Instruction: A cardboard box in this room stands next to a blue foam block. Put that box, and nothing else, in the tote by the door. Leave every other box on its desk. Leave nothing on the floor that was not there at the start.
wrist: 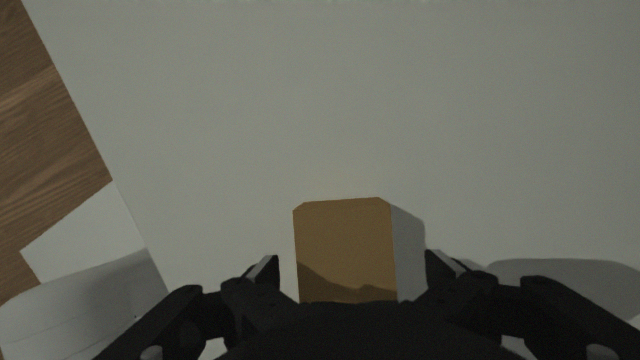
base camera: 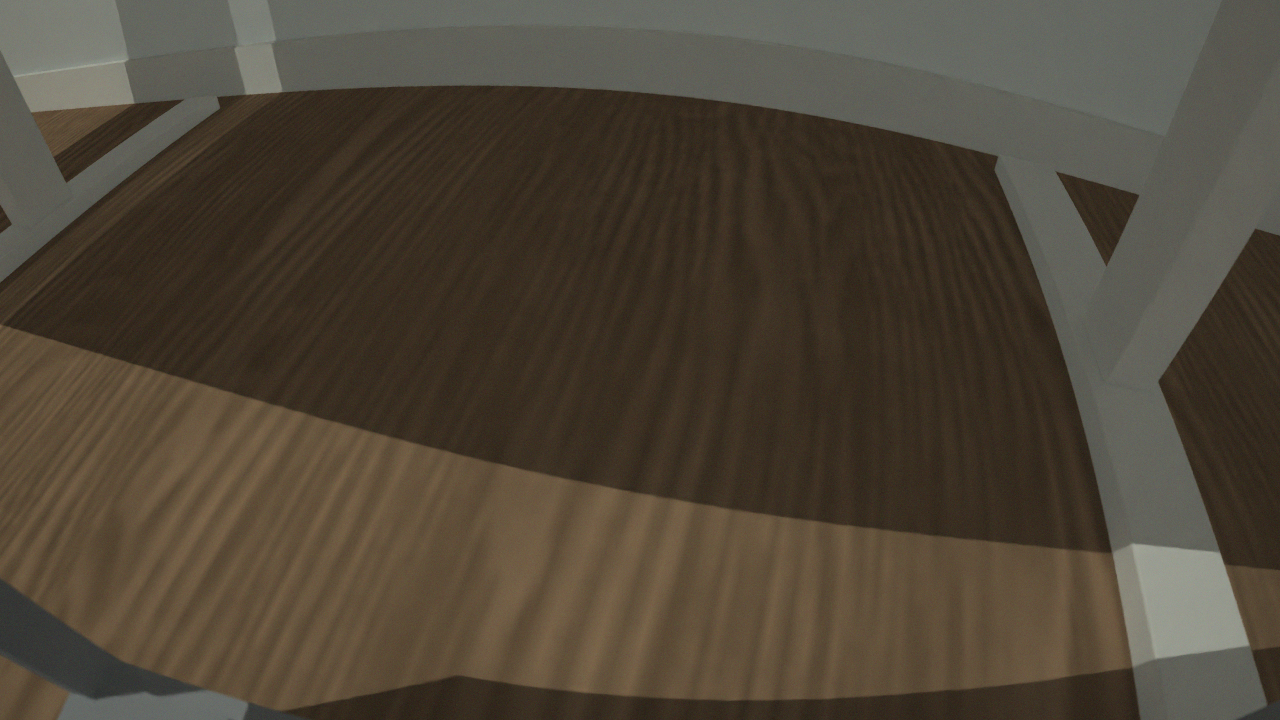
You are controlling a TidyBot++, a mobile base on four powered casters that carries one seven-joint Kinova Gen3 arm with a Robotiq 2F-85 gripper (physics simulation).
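Frame: origin at the arm's base, x left, y back, z up, level; millimetres.
Seen in the pictures: gripper, fingertip midpoint: (wrist: pixel 350 268).
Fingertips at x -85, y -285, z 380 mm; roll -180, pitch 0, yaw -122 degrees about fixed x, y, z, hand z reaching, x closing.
Offsets run from my fingertips to a thing's top centre. "*": to the spot under its first point. Level surfaces: height alone.
A brown cardboard box @(dx -6, dy +8, dz -6 mm) (wrist: pixel 345 240) stands on the pale desk top @(dz -56 mm) (wrist: pixel 300 100), in the lower middle of the wrist view. Its near end is hidden behind the dark gripper body. My gripper (wrist: pixel 350 268) is open, with one fingertip on each side of the box in this view and a gap between each fingertip and the box. A shadow falls across the box's lower part. How far the fingertips are above the desk cannot be told. The blue foam block and the tote do not show in either view.
In the base camera view, a grey desk leg @(* dx -253, dy -171, dz -613 mm) (base camera: pixel 1172 223) rises from a foot bar (base camera: pixel 1056 241) at the right, and another leg @(* dx +923, dy -377, dz -663 mm) (base camera: pixel 26 152) stands at the left. A wall with a skirting board (base camera: pixel 581 58) runs behind. The desk's edge crosses the wrist view's left side.
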